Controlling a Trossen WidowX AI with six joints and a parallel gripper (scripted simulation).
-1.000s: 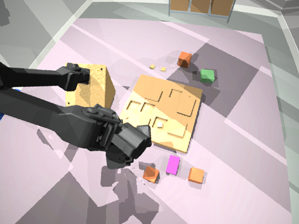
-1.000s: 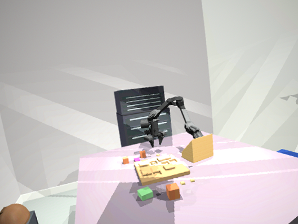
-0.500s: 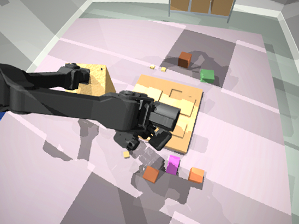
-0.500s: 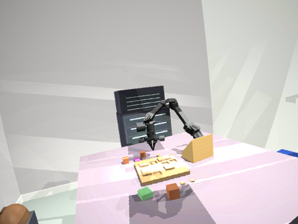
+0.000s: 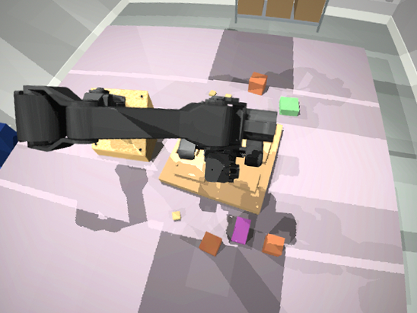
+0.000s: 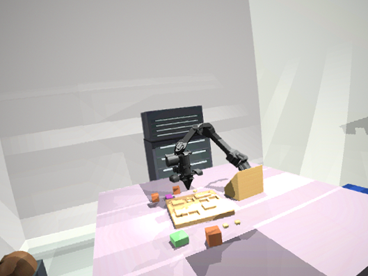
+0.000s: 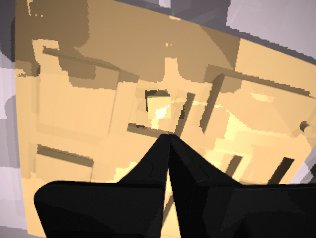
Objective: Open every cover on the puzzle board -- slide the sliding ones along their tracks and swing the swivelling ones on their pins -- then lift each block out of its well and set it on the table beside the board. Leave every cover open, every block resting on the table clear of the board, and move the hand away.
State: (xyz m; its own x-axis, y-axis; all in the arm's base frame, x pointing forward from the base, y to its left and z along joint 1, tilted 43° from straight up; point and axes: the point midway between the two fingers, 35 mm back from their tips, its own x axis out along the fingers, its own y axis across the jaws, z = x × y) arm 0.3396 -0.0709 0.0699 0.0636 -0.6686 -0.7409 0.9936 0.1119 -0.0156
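Right now my gripper tip is 70 mm to the right of the wooden puzzle board, 60 mm above it and 10 mm past it. Also, from my gripper tip: orange block 380 mm to the left, 60 mm below, 50 mm ahead; then green block 300 mm to the left, 170 mm ahead, 70 mm below.
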